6 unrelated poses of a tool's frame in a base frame.
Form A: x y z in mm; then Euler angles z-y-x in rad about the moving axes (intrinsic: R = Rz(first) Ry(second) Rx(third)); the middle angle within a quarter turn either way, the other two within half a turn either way.
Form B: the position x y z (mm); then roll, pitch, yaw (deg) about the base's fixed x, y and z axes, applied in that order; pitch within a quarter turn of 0, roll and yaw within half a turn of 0. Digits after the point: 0 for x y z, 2 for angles.
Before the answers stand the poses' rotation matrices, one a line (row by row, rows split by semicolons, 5 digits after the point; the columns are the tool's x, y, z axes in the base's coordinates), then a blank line. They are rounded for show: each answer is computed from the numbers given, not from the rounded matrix.
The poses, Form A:
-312 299 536 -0.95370 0.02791 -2.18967
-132 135 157 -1.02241 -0.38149 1.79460
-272 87 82 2.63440 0.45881 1.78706
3 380 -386 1.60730 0.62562 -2.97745
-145 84 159 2.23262 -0.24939 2.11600
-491 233 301 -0.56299 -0.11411 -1.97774
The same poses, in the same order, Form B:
0.57844 -0.48628 0.65493; -0.81524 -0.31716 0.48455; -0.02791 -0.81422 -0.57989
0.48383 -0.37864 -0.78901; -0.79202 0.19409 -0.57882; 0.37230 0.90496 -0.20598
-0.78371 -0.27388 0.55748; 0.43549 0.39768 0.80759; -0.44288 0.87570 -0.19239
-0.02958 0.98939 -0.14221; 0.81006 -0.05962 -0.58331; -0.58560 -0.13246 -0.79970
-0.59554 0.53879 0.59584; 0.76447 0.15223 0.62643; 0.24681 0.82857 -0.50255
0.84016 -0.12282 0.52824; -0.53025 -0.39052 0.75255; 0.11386 -0.91236 -0.39323

-312 299 536 -125.46 1.60 -54.64
-132 135 157 102.82 -21.86 -58.58
-272 87 82 102.39 26.29 150.94
3 380 -386 -170.60 35.85 92.09
-145 84 159 121.24 -14.29 127.92
-491 233 301 -113.32 -6.54 -32.26

